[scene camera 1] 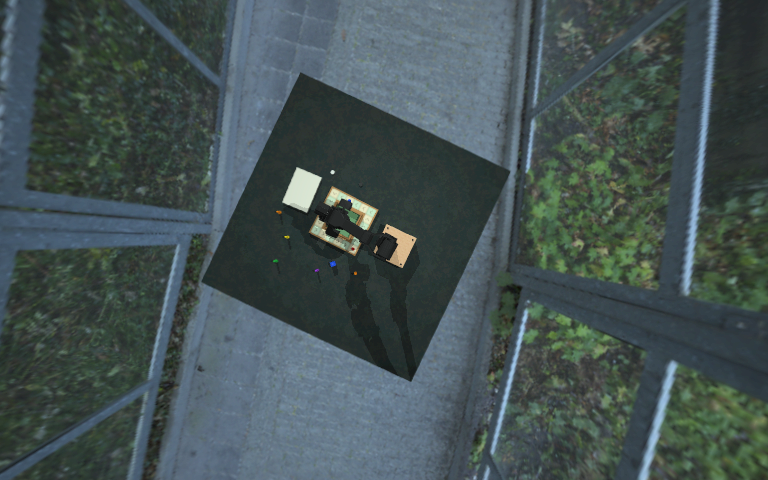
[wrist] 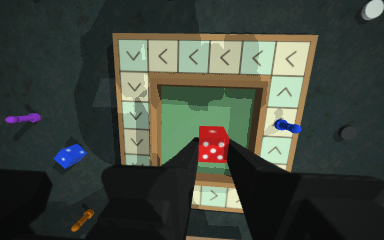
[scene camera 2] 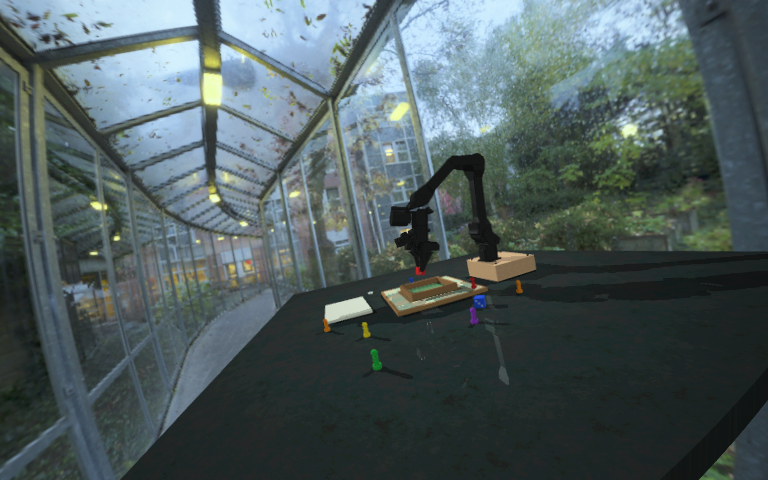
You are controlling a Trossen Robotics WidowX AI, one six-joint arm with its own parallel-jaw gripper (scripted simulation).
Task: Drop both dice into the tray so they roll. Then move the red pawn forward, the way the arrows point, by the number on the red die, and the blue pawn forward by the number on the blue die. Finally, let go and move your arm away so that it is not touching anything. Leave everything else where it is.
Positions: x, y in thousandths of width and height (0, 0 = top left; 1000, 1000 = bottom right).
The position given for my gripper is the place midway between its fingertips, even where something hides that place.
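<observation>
White pad (scene camera 1: 395, 389), visible again as the pad (scene camera 2: 463, 641); in the wrist view the pad is out of frame. My gripper (scene camera 2: 548, 566) is also visible as the gripper (wrist: 551, 590). Green tray (wrist: 478, 456) visible.
</observation>
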